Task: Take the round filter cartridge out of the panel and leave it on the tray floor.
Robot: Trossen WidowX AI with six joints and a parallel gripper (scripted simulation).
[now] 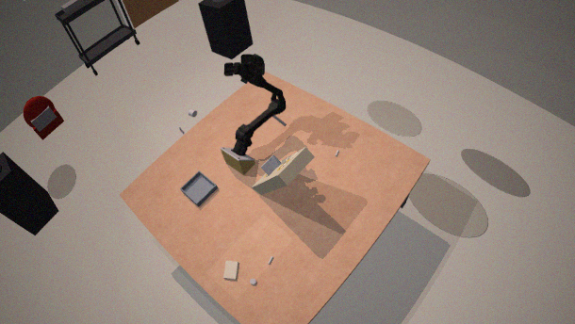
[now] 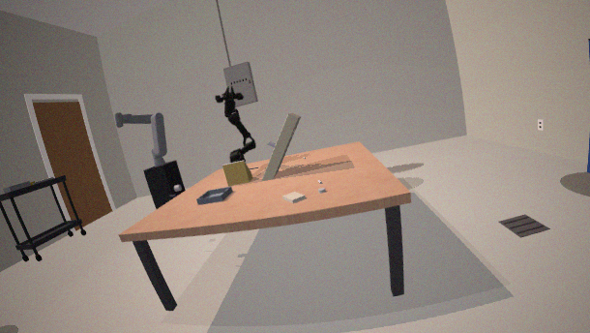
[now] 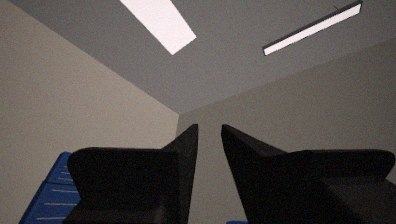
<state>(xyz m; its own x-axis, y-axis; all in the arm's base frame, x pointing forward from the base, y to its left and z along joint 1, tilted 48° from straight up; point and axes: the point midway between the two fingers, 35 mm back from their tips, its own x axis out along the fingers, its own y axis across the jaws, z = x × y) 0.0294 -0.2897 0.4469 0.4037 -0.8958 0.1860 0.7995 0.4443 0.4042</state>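
My gripper tip is now 320 mm short of the round grey filter cartridge, 140 mm to the left of it and 360 mm above it. From my gripper tip the other things lie so: cream block (350 mm ahead, 630 mm to the right, 610 mm below); blue-grey tray (110 mm behind, 400 mm to the right, 610 mm below); beige service panel (270 mm ahead, 140 mm to the right, 430 mm below).
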